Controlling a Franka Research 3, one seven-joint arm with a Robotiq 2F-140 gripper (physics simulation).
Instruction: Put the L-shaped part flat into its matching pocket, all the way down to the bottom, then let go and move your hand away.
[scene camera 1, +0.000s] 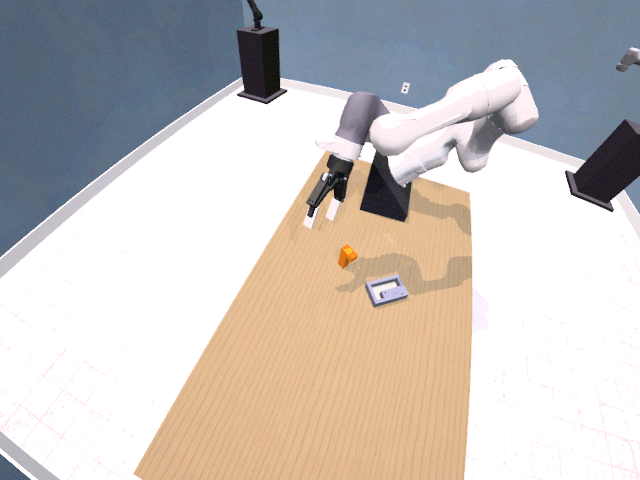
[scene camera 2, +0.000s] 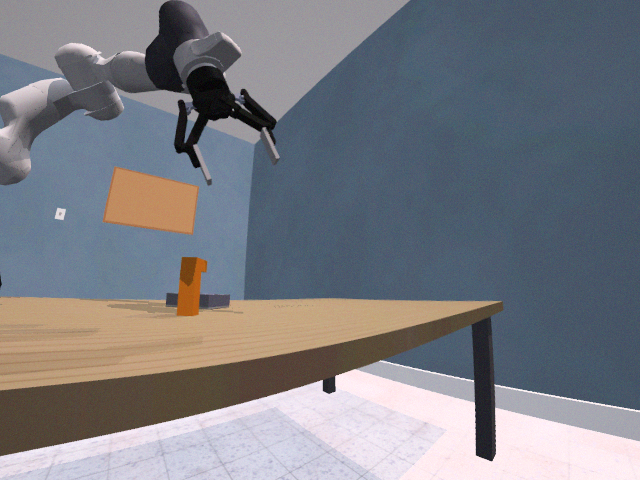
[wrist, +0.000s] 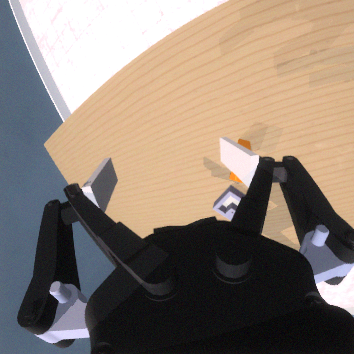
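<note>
The orange L-shaped part (scene camera 1: 343, 257) (scene camera 2: 188, 291) (wrist: 244, 144) stands upright on the table on the end of its long leg, with its short arm sticking out at the top. In the wrist view one finger pad covers its middle. The grey-blue tray (scene camera 1: 370, 295) (scene camera 2: 216, 300) (wrist: 221, 197) with the L-shaped pocket lies flat close to the part. Its pocket is empty; in the wrist view a finger hides some of the tray. My gripper (scene camera 1: 320, 222) (scene camera 2: 242, 171) (wrist: 167, 158) is wide open and empty, tilted, high above the table and apart from the part.
The wooden table (scene camera 1: 330, 372) (scene camera 2: 310, 341) (wrist: 150, 100) carries the arm's black wedge-shaped base (scene camera 1: 383, 198) behind the part and tray. Black pedestals (scene camera 1: 259, 64) (scene camera 1: 605, 165) stand on the floor beyond the table. An orange board (scene camera 2: 150, 200) hangs on the wall.
</note>
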